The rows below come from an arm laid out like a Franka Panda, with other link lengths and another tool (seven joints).
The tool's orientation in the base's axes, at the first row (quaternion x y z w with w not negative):
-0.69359, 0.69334, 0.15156, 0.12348
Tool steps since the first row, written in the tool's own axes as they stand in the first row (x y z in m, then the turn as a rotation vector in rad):
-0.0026, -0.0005, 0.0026, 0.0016, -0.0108, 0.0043
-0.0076, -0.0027, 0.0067, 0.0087, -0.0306, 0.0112
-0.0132, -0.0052, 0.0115, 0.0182, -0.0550, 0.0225
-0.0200, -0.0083, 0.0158, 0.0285, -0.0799, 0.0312
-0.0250, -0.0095, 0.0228, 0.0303, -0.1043, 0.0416
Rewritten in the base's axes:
0.0004, 0.0034, -0.0014, 0.0106, 0.0002, -0.0050
0.0025, 0.0096, -0.0034, 0.0301, -0.0035, -0.0149
0.0048, 0.0166, -0.0058, 0.0539, -0.0078, -0.0299
0.0078, 0.0246, -0.0073, 0.0784, -0.0138, -0.0428
0.0088, 0.0319, -0.0119, 0.1024, -0.0113, -0.0540

